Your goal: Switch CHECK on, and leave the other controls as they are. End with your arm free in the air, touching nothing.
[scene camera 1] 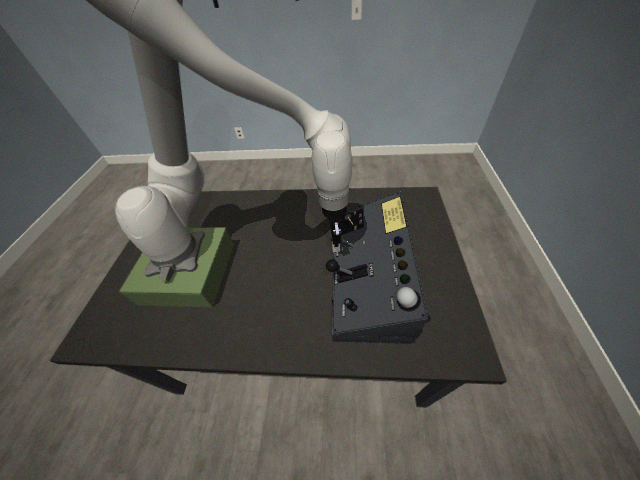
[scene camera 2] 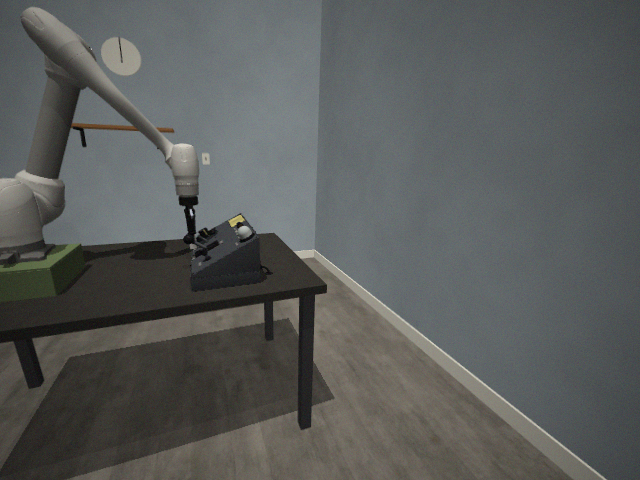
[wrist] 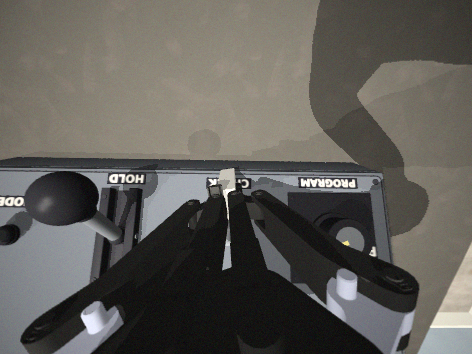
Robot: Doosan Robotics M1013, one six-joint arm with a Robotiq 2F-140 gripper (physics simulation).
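Where they show: gripper, between the fingertips: [scene camera 1: 336, 250] [scene camera 2: 193, 248] [wrist: 229, 180]; arm's base, origin of its link: [scene camera 1: 176, 253] [scene camera 2: 19, 256].
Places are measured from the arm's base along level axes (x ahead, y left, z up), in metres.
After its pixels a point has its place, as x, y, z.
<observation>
The grey sloped control panel [scene camera 1: 372, 297] @[0.667, -0.278, 0.017] [scene camera 2: 232, 266] @[0.678, -0.373, -0.024] [wrist: 50, 260] @[0.641, -0.248, 0.002] stands on the dark table [scene camera 1: 268, 330] @[0.327, -0.290, -0.105] [scene camera 2: 129, 294] @[0.341, -0.276, -0.105]. My gripper [scene camera 1: 336, 249] @[0.588, -0.045, -0.036] [scene camera 2: 192, 246] @[0.588, -0.045, -0.036] [wrist: 229, 180] @[0.588, -0.045, -0.036] is shut with nothing between its fingers. Its pale fingertips are low at the panel's lower edge and cover the middle of the CHECK label [wrist: 243, 183] @[0.596, -0.029, -0.038] in the wrist view. The CHECK switch is hidden behind the fingers in that view, and its position cannot be told. In scene camera 1 it is too small to read. Whether the fingertips touch the panel cannot be told.
The HOLD lever's black ball [scene camera 1: 332, 265] @[0.561, -0.174, 0.057] [scene camera 2: 188, 238] @[0.558, -0.181, 0.048] [wrist: 61, 198] @[0.556, -0.150, 0.055] sticks up on one side of the gripper. The PROGRAM knob [wrist: 350, 237] @[0.646, 0.067, 0.017] is on the other. The panel also bears a small black knob [scene camera 1: 350, 304] @[0.597, -0.299, 0.031], a white dome [scene camera 1: 407, 297] @[0.738, -0.336, 0.107] [scene camera 2: 244, 232] @[0.736, -0.346, 0.093] and a yellow note [scene camera 1: 393, 214] @[0.803, 0.006, 0.064].
</observation>
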